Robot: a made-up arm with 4 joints. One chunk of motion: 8 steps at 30 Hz.
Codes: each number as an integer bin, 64 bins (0 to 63) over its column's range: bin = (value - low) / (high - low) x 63, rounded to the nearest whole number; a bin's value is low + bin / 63 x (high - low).
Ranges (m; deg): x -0.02..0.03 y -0.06..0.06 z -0.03..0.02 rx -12..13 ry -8..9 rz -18..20
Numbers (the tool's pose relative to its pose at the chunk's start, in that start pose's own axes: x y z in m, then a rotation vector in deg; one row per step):
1: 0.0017 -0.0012 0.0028 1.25 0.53 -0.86
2: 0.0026 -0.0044 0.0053 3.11 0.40 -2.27
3: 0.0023 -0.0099 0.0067 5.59 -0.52 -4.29
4: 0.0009 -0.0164 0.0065 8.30 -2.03 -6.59
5: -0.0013 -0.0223 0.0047 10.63 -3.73 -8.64
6: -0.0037 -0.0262 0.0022 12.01 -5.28 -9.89
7: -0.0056 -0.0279 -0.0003 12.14 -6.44 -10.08
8: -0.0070 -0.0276 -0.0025 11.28 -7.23 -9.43
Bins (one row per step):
1: 27 31 41 33 32 28
2: 28 29 44 38 31 26
3: 28 26 46 44 28 23
4: 26 23 46 51 22 19
5: 24 20 44 57 16 16
6: 21 18 41 61 10 13
7: 18 17 37 61 6 13
8: 16 17 35 59 3 14

